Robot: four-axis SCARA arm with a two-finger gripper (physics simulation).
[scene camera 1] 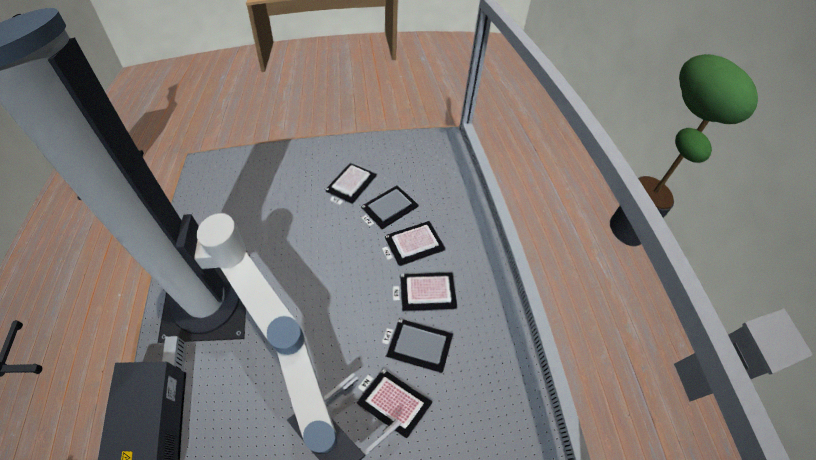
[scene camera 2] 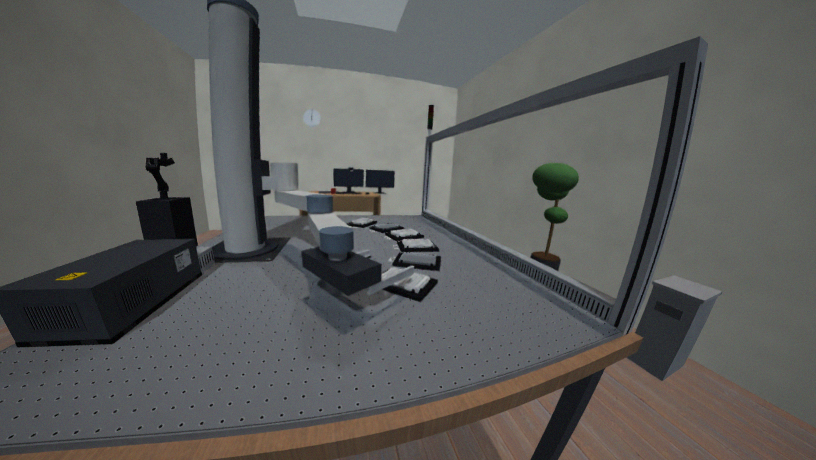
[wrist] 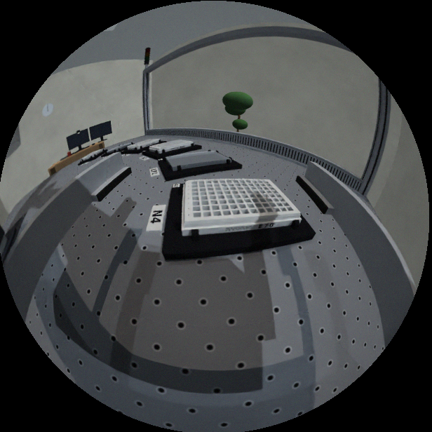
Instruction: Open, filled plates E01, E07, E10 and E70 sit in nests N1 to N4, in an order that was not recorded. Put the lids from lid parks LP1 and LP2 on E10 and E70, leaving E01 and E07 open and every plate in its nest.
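Places are measured from the arm's base along level axes (x left, y back, z up), in millimetres.
Pixels of known places: gripper, between the fingertips: (scene camera 1: pixel 377 398) (scene camera 2: pixel 388 260); arm's base, origin of its link: (scene camera 1: pixel 206 299) (scene camera 2: pixel 246 251).
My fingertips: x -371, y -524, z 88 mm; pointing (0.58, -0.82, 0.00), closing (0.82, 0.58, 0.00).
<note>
For each thing: its top centre in the pictures, then the offset to it from my fingertips. "*": a spot on its surface instead. Level surfaces: height alone.
- open plate with pink wells, centre of its top: (scene camera 1: pixel 394 401) (scene camera 2: pixel 404 276) dx -6, dy -44, dz -49 mm
- nest N4, a spot on its surface: (scene camera 1: pixel 422 404) * dx -22, dy -115, dz -55 mm
- N1, centre of its top: (scene camera 1: pixel 350 178) (scene camera 2: pixel 362 220) dx +796, dy +9, dz -49 mm
- N2, centre of its top: (scene camera 1: pixel 415 239) (scene camera 2: pixel 404 231) dx +500, dy -181, dz -49 mm
- N3, centre of its top: (scene camera 1: pixel 428 288) (scene camera 2: pixel 417 241) dx +318, dy -192, dz -49 mm
- grey lid, centre of its top: (scene camera 1: pixel 420 343) (scene camera 2: pixel 418 257) dx +151, dy -140, dz -57 mm
- perforated table, height of its surface: dz -75 mm
An open plate with pink wells (scene camera 1: pixel 388 397) (scene camera 2: pixel 420 282) (wrist: pixel 240 200) sits in nest N4 (scene camera 1: pixel 423 404) (wrist: pixel 240 243); its front label reads E70 in the wrist view. My gripper (scene camera 1: pixel 375 402) (scene camera 2: pixel 387 262) (wrist: pixel 213 157) is open and empty, low, with its fingertips on either side of that plate, short of its far edge. Open plates sit in N1 (scene camera 1: pixel 351 180), N2 (scene camera 1: pixel 415 241) and N3 (scene camera 1: pixel 428 288); their labels cannot be read. A grey lid (scene camera 1: pixel 420 344) (scene camera 2: pixel 418 259) (wrist: pixel 197 160) lies in LP1, beside N4. Another lid (scene camera 1: pixel 391 205) lies in LP2, between N1 and N2.
The perforated table (scene camera 1: pixel 331 205) (scene camera 2: pixel 257 365) bears the nests in an arc. The arm's column (scene camera 1: pixel 114 171) (scene camera 2: pixel 234 131) and a dark control box (scene camera 1: pixel 140 411) (scene camera 2: pixel 102 285) stand at the left. A framed guard (scene camera 1: pixel 571 114) (scene camera 2: pixel 548 100) runs along the right edge.
</note>
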